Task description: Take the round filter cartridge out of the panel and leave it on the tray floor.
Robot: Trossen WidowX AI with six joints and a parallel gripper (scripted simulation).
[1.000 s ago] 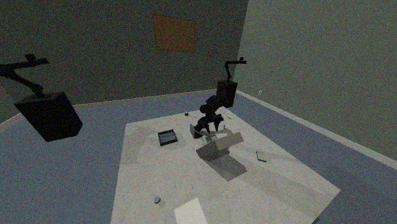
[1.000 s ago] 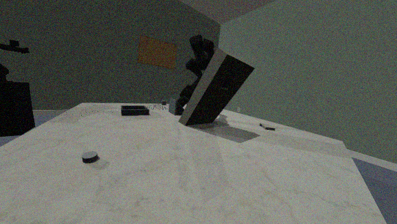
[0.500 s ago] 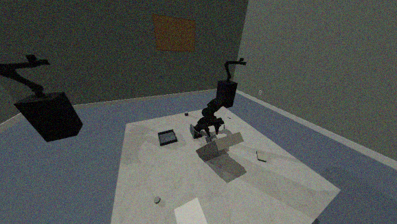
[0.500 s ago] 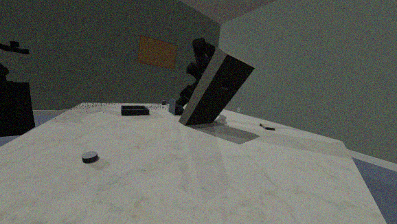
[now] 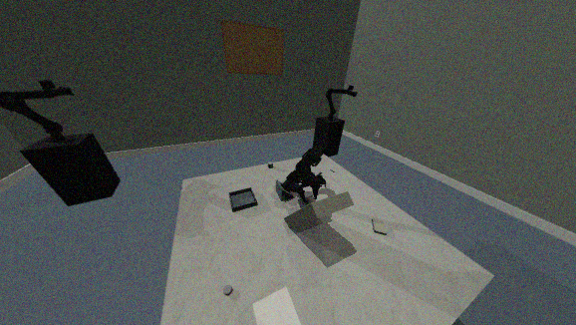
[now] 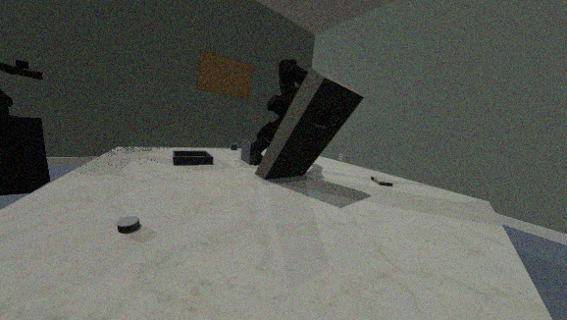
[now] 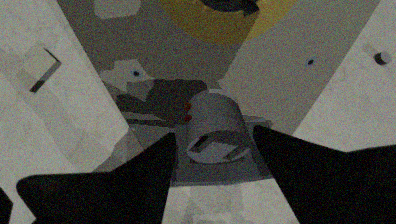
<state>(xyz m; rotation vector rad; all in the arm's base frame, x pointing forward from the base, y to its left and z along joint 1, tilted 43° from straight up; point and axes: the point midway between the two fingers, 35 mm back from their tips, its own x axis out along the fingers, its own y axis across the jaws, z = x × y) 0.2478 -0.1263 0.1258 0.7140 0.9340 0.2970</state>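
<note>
Now: the round filter cartridge right at my gripper tip. Also, from my gripper tip: service panel: 4 cm ahead, 2 cm below, 1 cm to the right; then flat piece: 36 cm to the left, 20 cm ahead, 17 cm below; then dark square tray: 35 cm behind, 27 cm to the right, 17 cm below.
</note>
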